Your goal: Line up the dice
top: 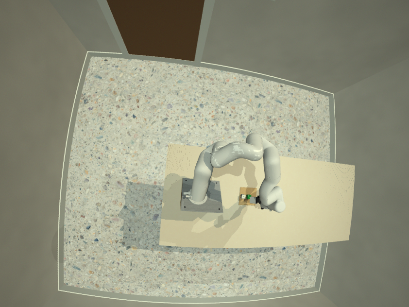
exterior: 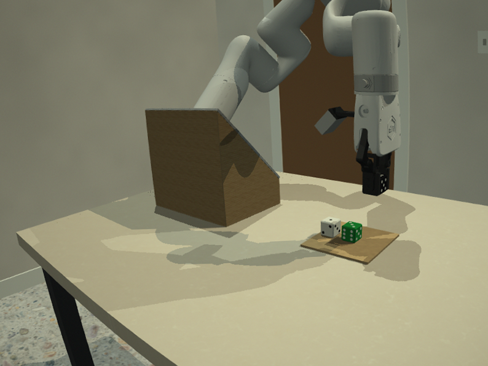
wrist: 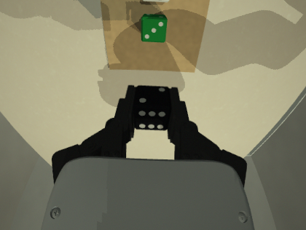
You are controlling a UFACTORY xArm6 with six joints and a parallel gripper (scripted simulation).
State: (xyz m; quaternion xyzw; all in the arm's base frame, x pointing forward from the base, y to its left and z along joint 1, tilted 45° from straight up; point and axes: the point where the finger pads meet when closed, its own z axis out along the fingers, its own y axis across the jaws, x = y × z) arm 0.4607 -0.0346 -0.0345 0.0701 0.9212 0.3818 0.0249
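The green die lies 5 cm behind my hand and 11 cm below it. The rest, counted from my hand: black die (1 cm below); white die (9 cm behind, 1 cm to the left, 11 cm below); brown mat (5 cm behind, 12 cm below).
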